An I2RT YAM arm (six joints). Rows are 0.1 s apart.
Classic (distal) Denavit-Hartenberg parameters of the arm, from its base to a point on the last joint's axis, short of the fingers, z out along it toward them. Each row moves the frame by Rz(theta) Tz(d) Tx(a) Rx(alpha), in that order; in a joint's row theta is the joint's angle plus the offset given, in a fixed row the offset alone. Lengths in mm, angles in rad.
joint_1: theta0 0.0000, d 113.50, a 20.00, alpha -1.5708
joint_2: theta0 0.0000, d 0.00, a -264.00, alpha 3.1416
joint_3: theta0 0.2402, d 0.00, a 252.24, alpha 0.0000
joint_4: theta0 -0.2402, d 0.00, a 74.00, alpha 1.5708
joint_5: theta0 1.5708, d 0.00, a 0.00, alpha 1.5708
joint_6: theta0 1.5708, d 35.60, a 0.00, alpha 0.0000
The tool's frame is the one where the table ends.
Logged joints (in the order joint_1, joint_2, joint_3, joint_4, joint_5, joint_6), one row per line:
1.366, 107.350, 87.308, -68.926, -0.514, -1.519
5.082, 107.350, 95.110, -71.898, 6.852, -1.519
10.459, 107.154, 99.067, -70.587, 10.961, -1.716
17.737, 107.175, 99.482, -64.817, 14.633, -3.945
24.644, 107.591, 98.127, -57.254, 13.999, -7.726
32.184, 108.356, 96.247, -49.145, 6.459, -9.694
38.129, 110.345, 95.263, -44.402, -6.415, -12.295
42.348, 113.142, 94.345, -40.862, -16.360, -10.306
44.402, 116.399, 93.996, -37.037, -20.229, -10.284
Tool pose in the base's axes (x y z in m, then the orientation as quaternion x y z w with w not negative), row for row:
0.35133, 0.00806, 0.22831, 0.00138, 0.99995, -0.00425, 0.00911
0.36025, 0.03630, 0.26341, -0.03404, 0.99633, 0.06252, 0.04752
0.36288, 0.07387, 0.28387, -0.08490, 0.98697, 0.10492, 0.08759
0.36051, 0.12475, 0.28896, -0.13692, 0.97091, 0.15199, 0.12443
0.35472, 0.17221, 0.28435, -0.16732, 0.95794, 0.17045, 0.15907
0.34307, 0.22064, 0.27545, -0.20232, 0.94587, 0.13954, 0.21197
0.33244, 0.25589, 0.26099, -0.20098, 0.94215, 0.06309, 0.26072
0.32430, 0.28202, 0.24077, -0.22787, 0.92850, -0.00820, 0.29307
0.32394, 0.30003, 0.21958, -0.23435, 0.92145, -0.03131, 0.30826
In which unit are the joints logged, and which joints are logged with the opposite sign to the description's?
The joints are logged in degrees. Opposite sign: joint_5, joint_6.
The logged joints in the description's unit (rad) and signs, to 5 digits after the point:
0.02384, 1.87361, 1.52381, -1.20299, 0.00897, 0.02651
0.08870, 1.87361, 1.65998, -1.25486, -0.11959, 0.02651
0.18254, 1.87019, 1.72905, -1.23198, -0.19131, 0.02995
0.30957, 1.87056, 1.73629, -1.13127, -0.25539, 0.06885
0.43012, 1.87782, 1.71264, -0.99927, -0.24433, 0.13484
0.56172, 1.89117, 1.67983, -0.85774, -0.11273, 0.16919
0.66548, 1.92588, 1.66265, -0.77496, 0.11196, 0.21459
0.73911, 1.97470, 1.64663, -0.71318, 0.28554, 0.17987
0.77496, 2.03155, 1.64054, -0.64642, 0.35306, 0.17949

